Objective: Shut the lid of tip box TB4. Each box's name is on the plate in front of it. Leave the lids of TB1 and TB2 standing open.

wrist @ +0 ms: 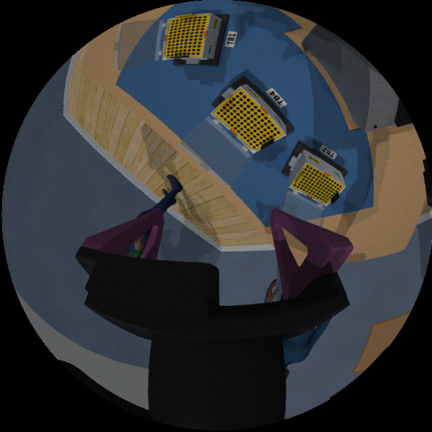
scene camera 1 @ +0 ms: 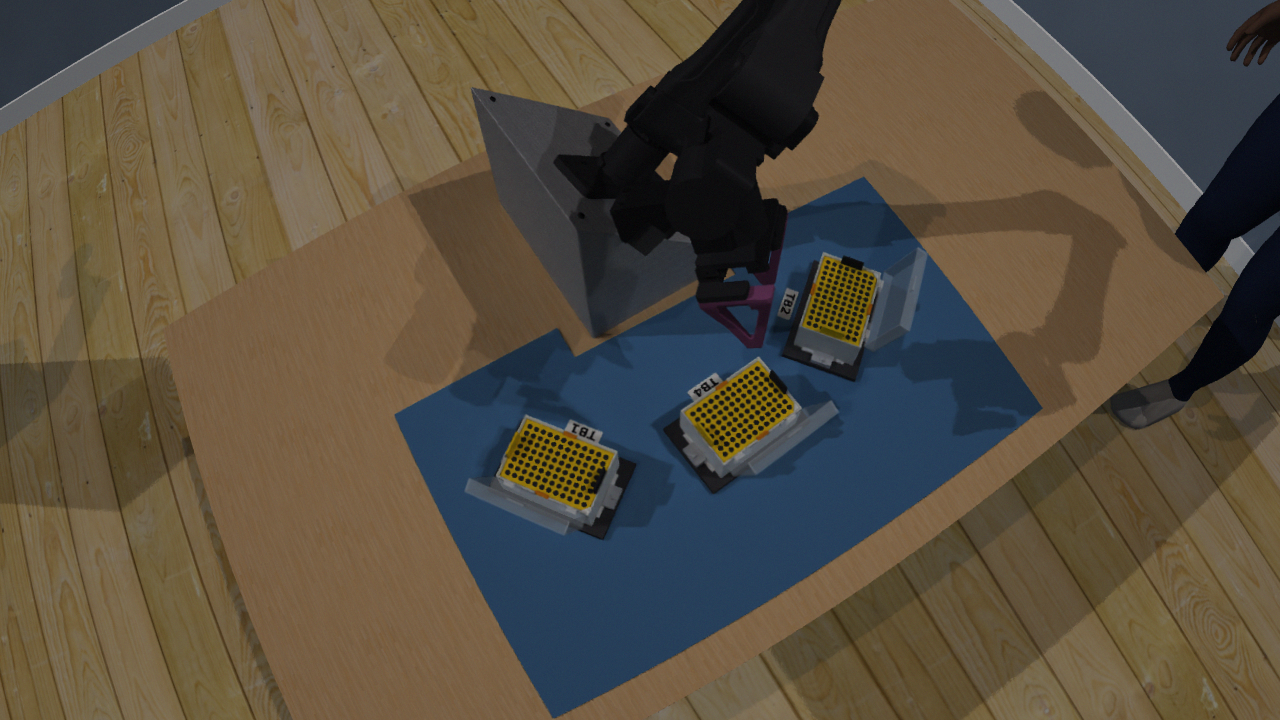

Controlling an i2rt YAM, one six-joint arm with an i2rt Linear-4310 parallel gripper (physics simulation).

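Seen in the pictures: gripper, fingertip midpoint: (scene camera 1: 762, 314); arm's base, link origin: (scene camera 1: 615, 180).
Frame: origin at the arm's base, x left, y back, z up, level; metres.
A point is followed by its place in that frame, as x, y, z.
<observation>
Tip box TB4 (scene camera 1: 741, 410) {-0.054, -0.309, -0.090} (wrist: 250, 120) stands mid-mat with a yellow tip rack inside. Its clear lid (scene camera 1: 793, 438) {-0.060, -0.391, -0.003} (wrist: 215, 150) stands open on the side away from its name plate (scene camera 1: 705, 387) {-0.051, -0.243, -0.145} (wrist: 276, 97). TB1 (scene camera 1: 556, 463) {-0.265, -0.224, -0.090} (wrist: 187, 36) has its lid (scene camera 1: 514, 506) {-0.339, -0.264, -0.003} (wrist: 137, 46) open. TB2 (scene camera 1: 839, 300) {0.148, -0.277, -0.090} (wrist: 317, 184) has its lid (scene camera 1: 897, 301) {0.188, -0.337, -0.052} (wrist: 304, 206) open. My gripper (scene camera 1: 765, 295) {-0.042, -0.298, 0.121} (wrist: 216, 214) is open and empty, its purple fingers wide apart. In the scene view it appears above the mat's arm side, between TB2 and the grey base block.
A blue mat (scene camera 1: 644, 573) {-0.262, -0.383, -0.147} (wrist: 170, 100) lies under the boxes on the wooden table (scene camera 1: 295, 358) {-0.475, 0.157, -0.150} (wrist: 390, 160). A grey base block (scene camera 1: 546, 205) {-0.111, -0.020, 0.065} (wrist: 342, 70) stands at the mat's edge, beside the arm. A person (scene camera 1: 1244, 197) stands beyond the table's right edge.
</observation>
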